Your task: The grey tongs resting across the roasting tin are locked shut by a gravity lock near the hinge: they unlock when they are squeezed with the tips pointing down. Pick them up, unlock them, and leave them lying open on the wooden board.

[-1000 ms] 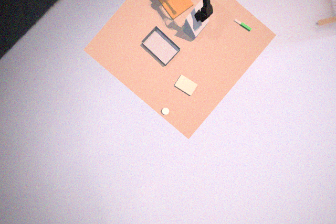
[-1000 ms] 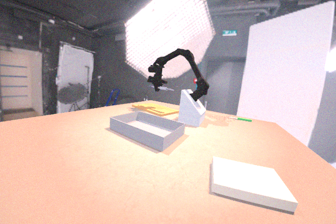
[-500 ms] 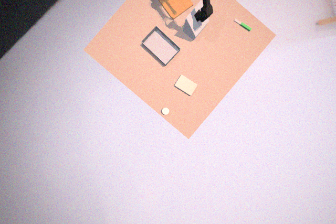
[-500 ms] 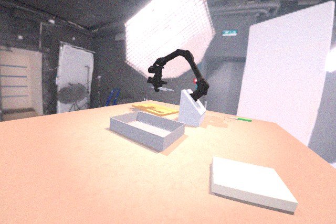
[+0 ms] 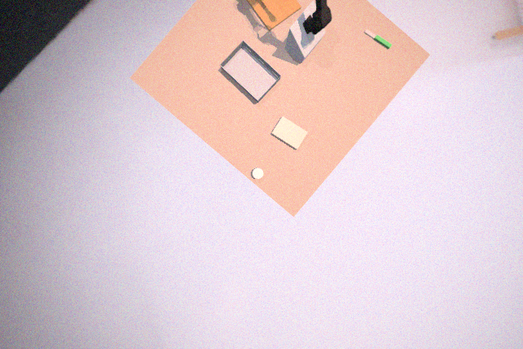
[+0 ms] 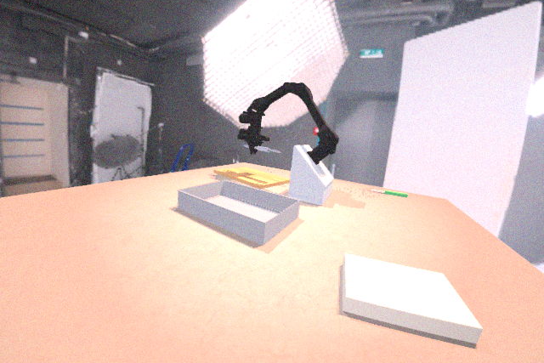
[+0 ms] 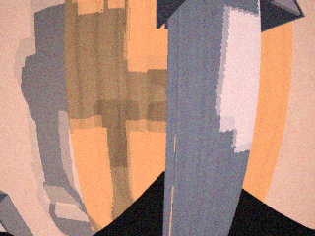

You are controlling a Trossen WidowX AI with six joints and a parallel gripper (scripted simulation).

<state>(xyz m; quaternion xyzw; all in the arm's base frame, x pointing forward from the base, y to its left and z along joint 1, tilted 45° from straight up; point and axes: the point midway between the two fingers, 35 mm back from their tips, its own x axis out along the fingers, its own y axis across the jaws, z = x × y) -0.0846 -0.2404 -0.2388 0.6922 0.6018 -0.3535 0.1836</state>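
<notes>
Right now my gripper tip is 12 cm above the orange wooden board. From my gripper tip the other things lie so: white disc: 88 cm ahead, 62 cm to the left, 11 cm below; flat cream block: 62 cm to the left, 57 cm ahead, 11 cm below; pale grey roasting tin: 44 cm ahead, 22 cm to the left, 10 cm below.
</notes>
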